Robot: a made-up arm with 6 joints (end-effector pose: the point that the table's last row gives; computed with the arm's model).
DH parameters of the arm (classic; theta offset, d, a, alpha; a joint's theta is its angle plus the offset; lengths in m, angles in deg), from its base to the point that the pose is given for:
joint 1: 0 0.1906 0 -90
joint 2: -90 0 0.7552 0
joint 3: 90 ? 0 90
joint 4: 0 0.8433 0 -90
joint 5: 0 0 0 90
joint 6: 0 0.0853 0 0
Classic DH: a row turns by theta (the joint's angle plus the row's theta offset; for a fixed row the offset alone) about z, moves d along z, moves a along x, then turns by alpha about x.
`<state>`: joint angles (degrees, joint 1 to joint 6).
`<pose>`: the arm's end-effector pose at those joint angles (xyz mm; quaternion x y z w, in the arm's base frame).
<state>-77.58 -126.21 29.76 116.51 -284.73 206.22</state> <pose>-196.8 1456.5 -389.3 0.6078 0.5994 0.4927 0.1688</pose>
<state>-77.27 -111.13 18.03 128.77 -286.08 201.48</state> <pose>-237.0 1553.3 -179.8 0.6331 0.6380 0.4244 0.1094</pose>
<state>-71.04 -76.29 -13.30 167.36 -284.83 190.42</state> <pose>-457.9 1533.8 295.3 -0.6323 -0.7556 -0.1608 0.0587</pose>
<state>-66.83 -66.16 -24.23 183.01 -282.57 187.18</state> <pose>-571.3 1443.7 406.8 -0.6006 -0.7920 -0.0301 0.1050</pose>
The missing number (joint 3, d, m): 0.0472
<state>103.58 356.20 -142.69 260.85 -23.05 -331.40</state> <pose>54.4 -566.5 178.5 0.9250 -0.1044 -0.0921 0.3537</pose>
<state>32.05 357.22 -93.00 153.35 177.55 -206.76</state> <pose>-696.0 -378.1 865.3 -0.1964 0.6558 0.2067 0.6990</pose>
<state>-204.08 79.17 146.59 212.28 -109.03 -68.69</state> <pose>-137.2 -37.5 -187.6 0.1394 0.2838 -0.7793 0.5411</pose>
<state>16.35 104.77 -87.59 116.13 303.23 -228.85</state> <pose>986.5 271.8 839.1 -0.1241 0.5265 -0.6675 0.5116</pose>
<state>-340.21 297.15 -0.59 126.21 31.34 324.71</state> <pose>-1442.5 -430.8 921.4 -0.5242 -0.4144 0.5396 0.5122</pose>
